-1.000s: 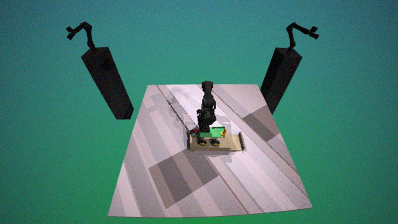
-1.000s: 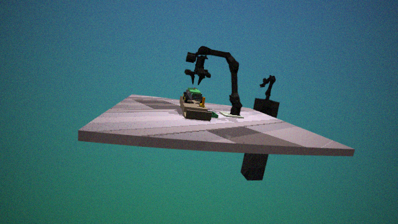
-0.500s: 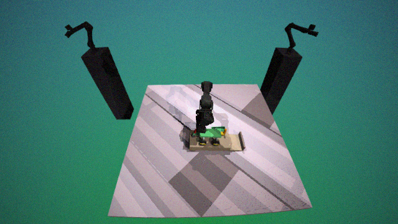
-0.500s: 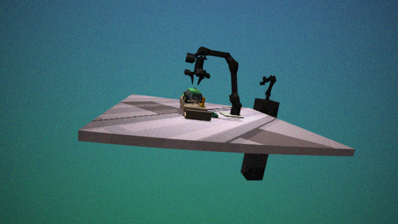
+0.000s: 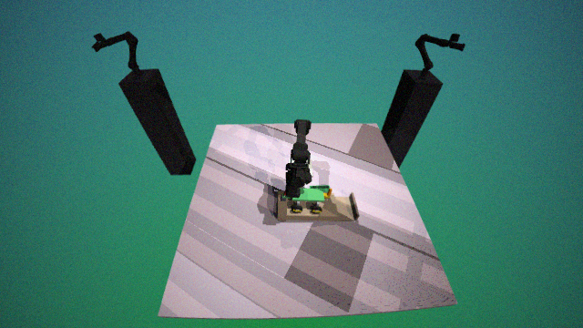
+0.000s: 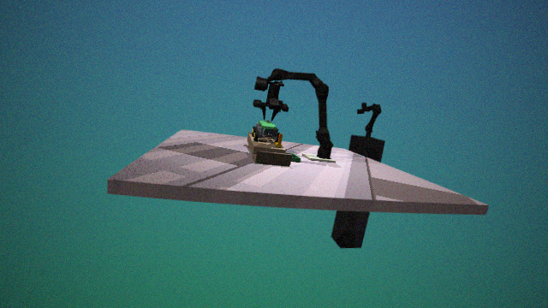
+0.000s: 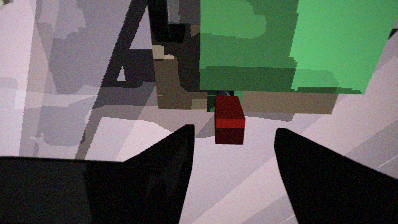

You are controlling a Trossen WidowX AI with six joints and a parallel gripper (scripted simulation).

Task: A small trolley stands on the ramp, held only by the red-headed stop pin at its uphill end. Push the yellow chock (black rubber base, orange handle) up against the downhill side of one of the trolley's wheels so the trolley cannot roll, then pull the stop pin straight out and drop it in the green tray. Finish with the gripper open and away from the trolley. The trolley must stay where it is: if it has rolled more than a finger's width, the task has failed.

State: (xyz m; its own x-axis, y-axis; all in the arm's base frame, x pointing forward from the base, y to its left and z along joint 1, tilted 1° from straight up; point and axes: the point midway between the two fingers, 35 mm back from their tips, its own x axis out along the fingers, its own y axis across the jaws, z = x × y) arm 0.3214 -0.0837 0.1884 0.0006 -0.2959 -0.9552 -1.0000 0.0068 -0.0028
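My gripper tip is 40 mm above the red-headed stop pin and 10 mm to the left of it. Round my gripper tip: green-topped trolley (100 mm to the left, 60 mm below, 20 mm ahead); yellow chock (200 mm to the left, 90 mm below, 30 mm behind); tan ramp (120 mm below, 100 mm to the left, 20 mm ahead).
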